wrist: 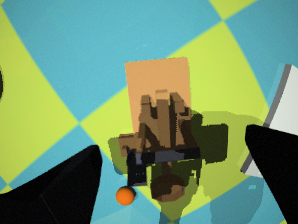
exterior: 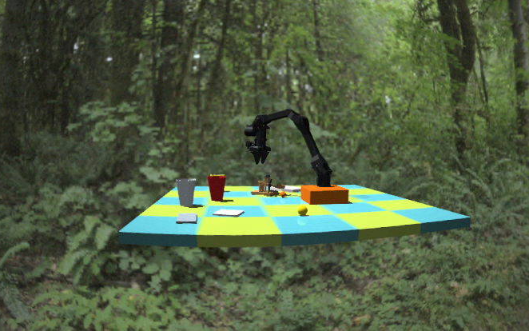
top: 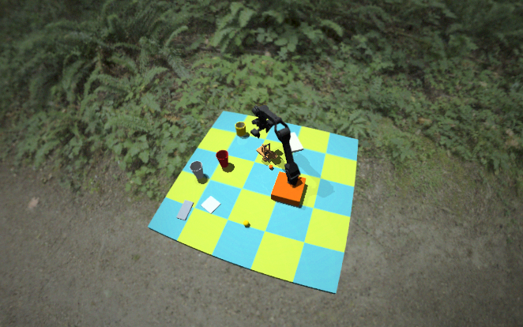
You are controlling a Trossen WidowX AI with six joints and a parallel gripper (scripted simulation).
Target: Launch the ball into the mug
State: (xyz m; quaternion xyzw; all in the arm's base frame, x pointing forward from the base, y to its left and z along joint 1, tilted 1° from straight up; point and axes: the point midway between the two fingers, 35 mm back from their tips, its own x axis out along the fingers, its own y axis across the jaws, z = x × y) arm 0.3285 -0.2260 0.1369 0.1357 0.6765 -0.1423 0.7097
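My gripper tip is now 13 cm past the orange ball, 13 cm to the right of it and 16 cm above it. Round my gripper tip: wooden catapult 6 cm behind, 5 cm to the left, 12 cm below; yellow mug 26 cm ahead, 11 cm to the right, 14 cm below; red mug 22 cm ahead, 25 cm to the left, 14 cm below.
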